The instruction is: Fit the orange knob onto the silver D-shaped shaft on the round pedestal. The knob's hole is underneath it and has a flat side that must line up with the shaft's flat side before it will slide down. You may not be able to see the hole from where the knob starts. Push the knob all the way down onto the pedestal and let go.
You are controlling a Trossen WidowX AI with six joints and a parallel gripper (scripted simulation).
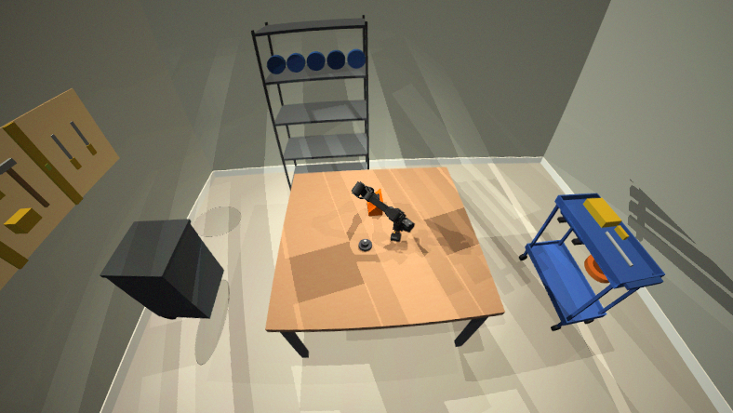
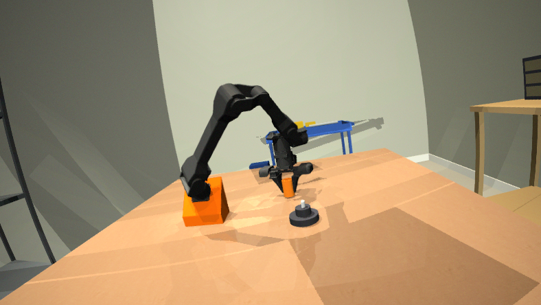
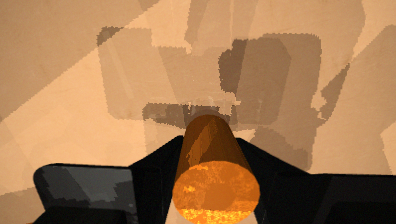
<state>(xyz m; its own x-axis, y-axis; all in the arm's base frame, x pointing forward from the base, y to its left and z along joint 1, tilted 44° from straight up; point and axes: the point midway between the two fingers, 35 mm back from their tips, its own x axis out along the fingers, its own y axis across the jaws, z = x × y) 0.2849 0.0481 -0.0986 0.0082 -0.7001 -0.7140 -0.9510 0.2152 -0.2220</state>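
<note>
Now: the pedestal 4 cm ahead of my gripper tip, 20 cm to the right of it and 1 cm above it. From my gripper tip the other things lie so: orange knob 3 cm above.
</note>
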